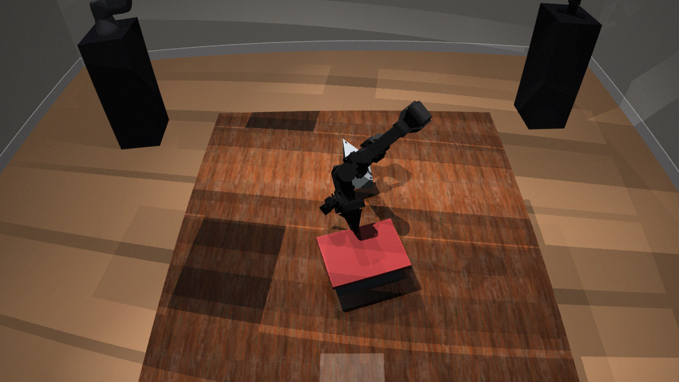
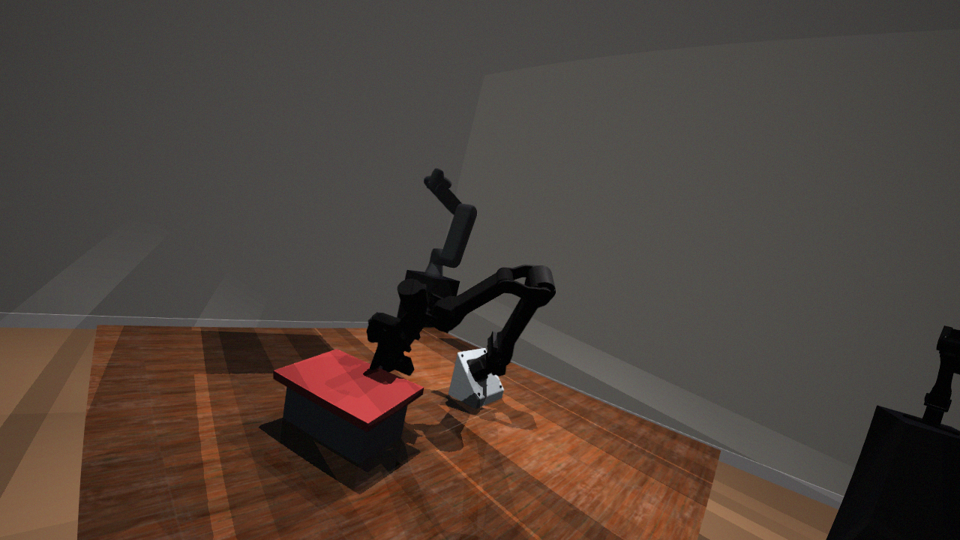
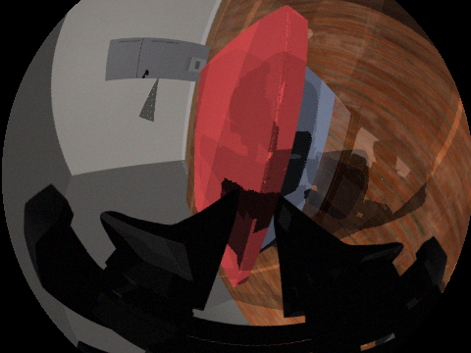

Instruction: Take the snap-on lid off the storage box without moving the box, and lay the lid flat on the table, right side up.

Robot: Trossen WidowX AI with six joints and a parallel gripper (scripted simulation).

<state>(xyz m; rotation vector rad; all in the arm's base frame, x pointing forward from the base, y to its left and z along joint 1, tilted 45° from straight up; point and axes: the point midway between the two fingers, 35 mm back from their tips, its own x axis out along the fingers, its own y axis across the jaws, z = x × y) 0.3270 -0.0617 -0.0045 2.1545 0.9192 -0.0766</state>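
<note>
Right now my gripper tip is 70 mm short of the red lid and 20 mm to the right of it. The rest, counted from my gripper tip: storage box: 70 mm ahead, 20 mm to the left, 60 mm below.
</note>
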